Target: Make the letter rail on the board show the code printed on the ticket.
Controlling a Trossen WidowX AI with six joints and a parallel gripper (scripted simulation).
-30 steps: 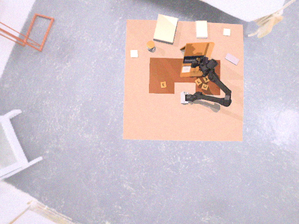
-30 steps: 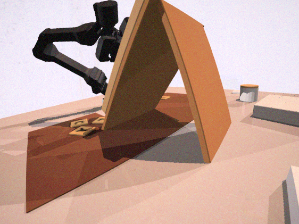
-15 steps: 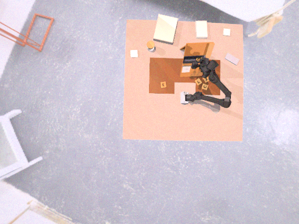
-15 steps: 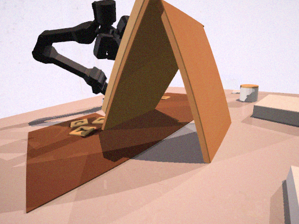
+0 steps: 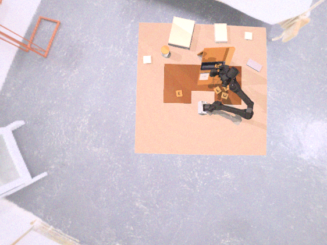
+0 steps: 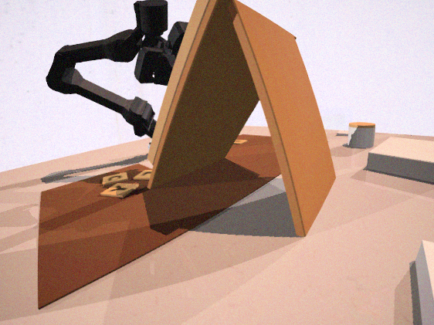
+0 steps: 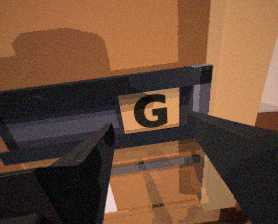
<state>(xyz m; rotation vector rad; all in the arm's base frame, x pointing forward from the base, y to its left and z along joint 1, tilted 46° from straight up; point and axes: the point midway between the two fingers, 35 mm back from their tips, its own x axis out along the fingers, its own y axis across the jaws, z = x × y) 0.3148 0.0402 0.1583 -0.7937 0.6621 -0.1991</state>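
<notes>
My gripper tip is now 50 mm past the white ticket, 90 mm to the right of it and 100 mm above it. From my gripper tip the other things lie so: grey card: 100 mm ahead, 440 mm to the right, 180 mm below; brown mat: 140 mm behind, 80 mm to the left, 180 mm below; capped canister: 200 mm ahead, 450 mm to the left, 150 mm below.
</notes>
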